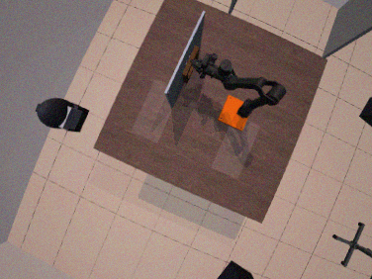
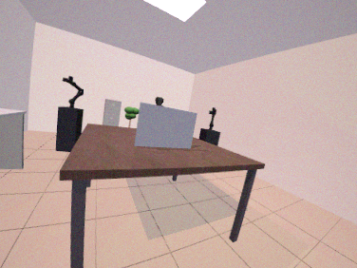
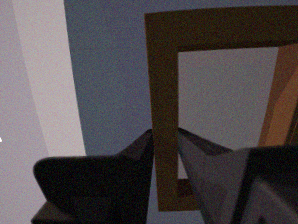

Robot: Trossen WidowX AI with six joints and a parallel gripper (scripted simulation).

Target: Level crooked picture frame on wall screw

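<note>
The brown picture frame lies 50 mm below my gripper tip and 10 mm ahead of it. From my gripper tip the other things lie so: wall panel: 60 mm below, 20 mm ahead, 10 mm to the left.
</note>
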